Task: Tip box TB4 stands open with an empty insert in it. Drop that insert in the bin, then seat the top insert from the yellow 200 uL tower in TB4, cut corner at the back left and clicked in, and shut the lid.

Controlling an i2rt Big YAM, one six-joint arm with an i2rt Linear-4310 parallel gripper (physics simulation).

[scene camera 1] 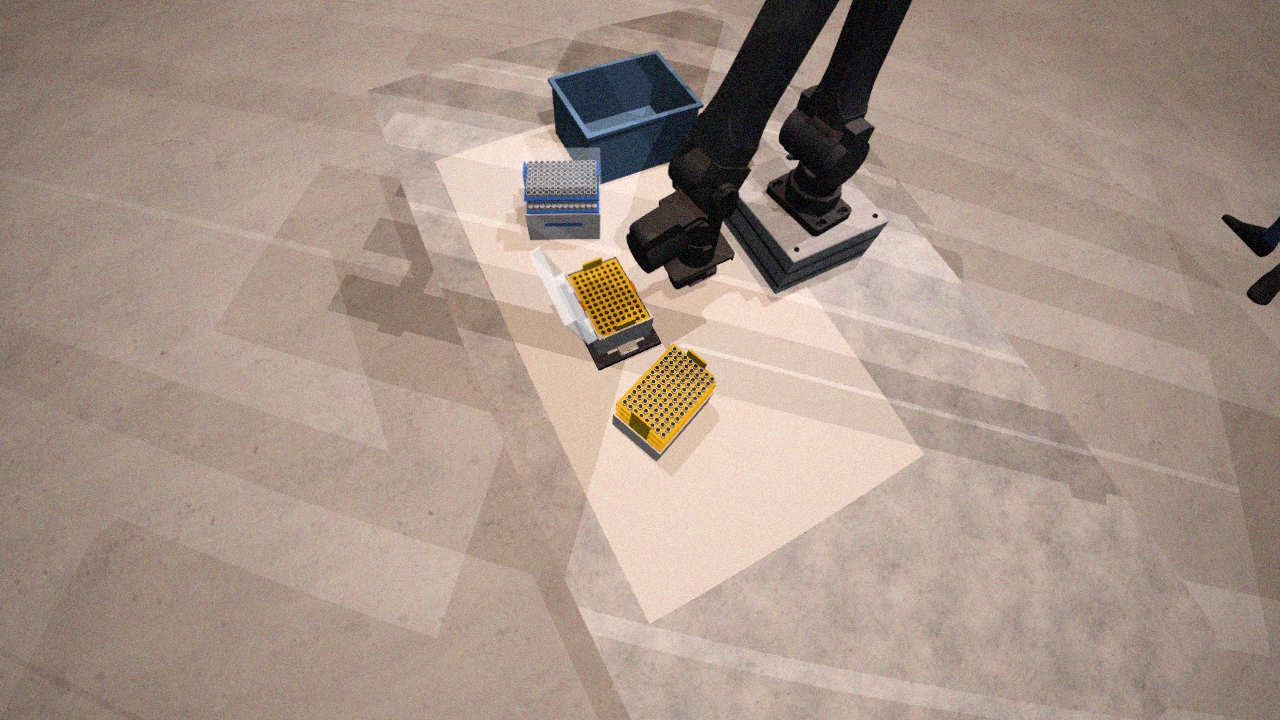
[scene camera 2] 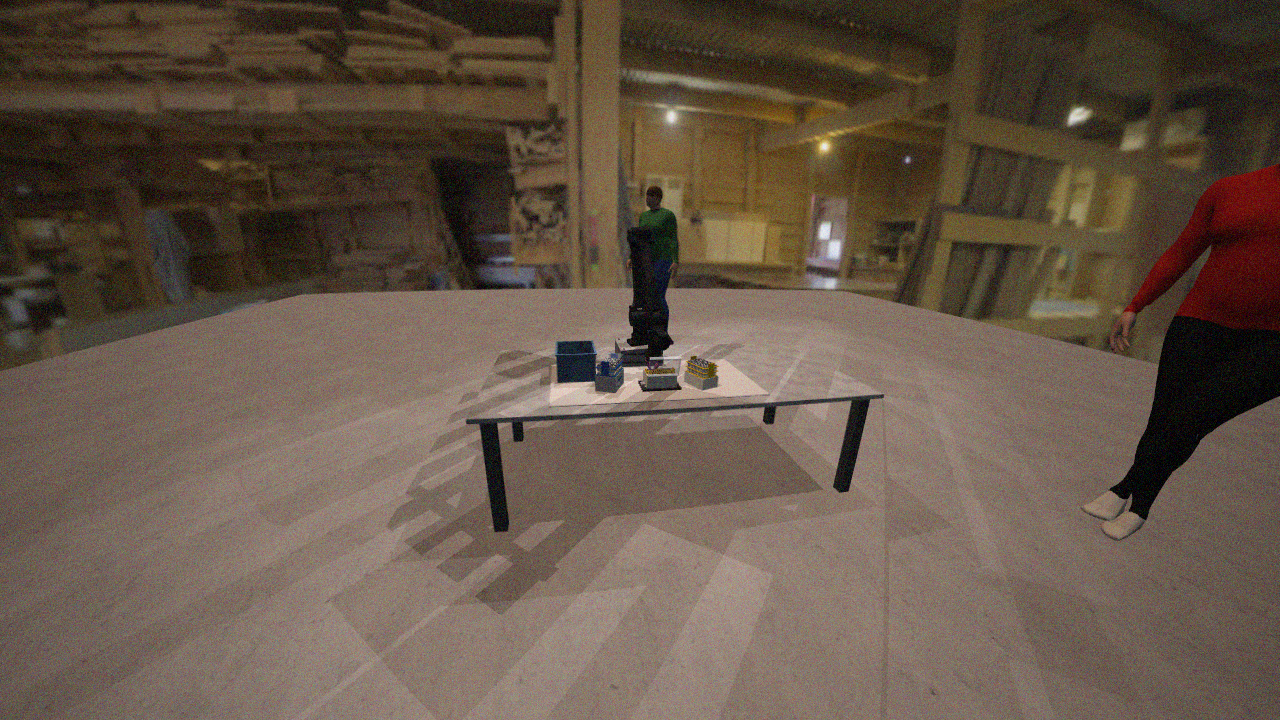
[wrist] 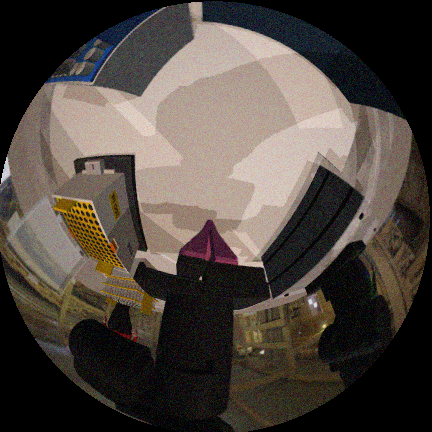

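The open tip box TB4 (scene camera 1: 623, 337) (scene camera 2: 660, 381) (wrist: 105, 192) is grey and stands on a dark base, its clear lid (scene camera 1: 561, 300) tipped back at the left in scene camera 1. A yellow insert (scene camera 1: 610, 296) (wrist: 90, 230) with empty holes sits in it. The yellow tower (scene camera 1: 666, 398) (scene camera 2: 700, 372) (wrist: 125, 290) stands in front of TB4, with stacked yellow inserts full of tips. The dark blue bin (scene camera 1: 626, 134) (scene camera 2: 575, 361) stands at the back. My gripper (wrist: 208, 222) is shut and empty, its magenta fingertips together, to the right of TB4; the arm mostly hides it in scene camera 1.
A blue-insert tower (scene camera 1: 562, 198) (scene camera 2: 609, 373) (wrist: 82, 65) stands between TB4 and the bin. The arm's pedestal (scene camera 1: 814, 246) (wrist: 315, 225) stands right of the gripper. The pale mat (scene camera 1: 760, 519) lies under the boxes. In scene camera 2, people stand beyond and right of the table (scene camera 2: 805, 400).
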